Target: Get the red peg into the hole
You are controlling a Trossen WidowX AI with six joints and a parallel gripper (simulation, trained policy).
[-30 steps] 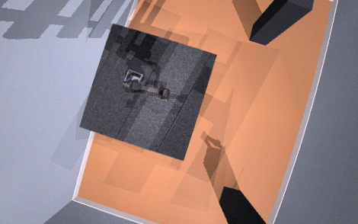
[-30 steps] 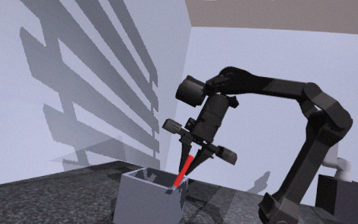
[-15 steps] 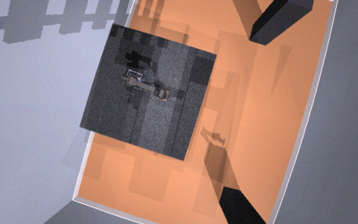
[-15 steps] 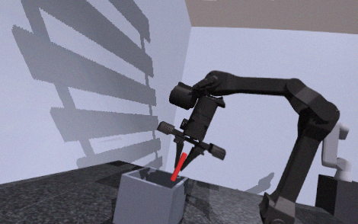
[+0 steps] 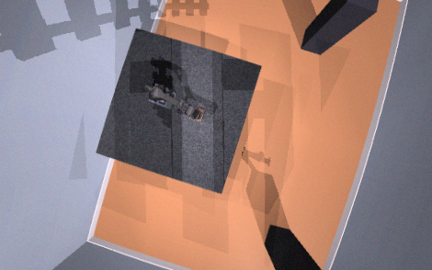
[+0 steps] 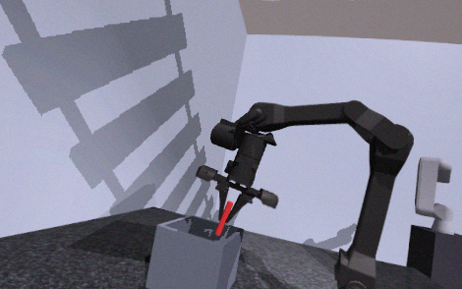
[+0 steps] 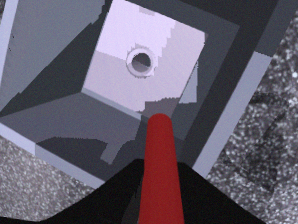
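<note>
My gripper tip is now 120 mm above the pale plate, 50 mm short of it and 30 mm to the left of it. The rest, counted from my gripper tip: red peg (10 mm above).
</note>
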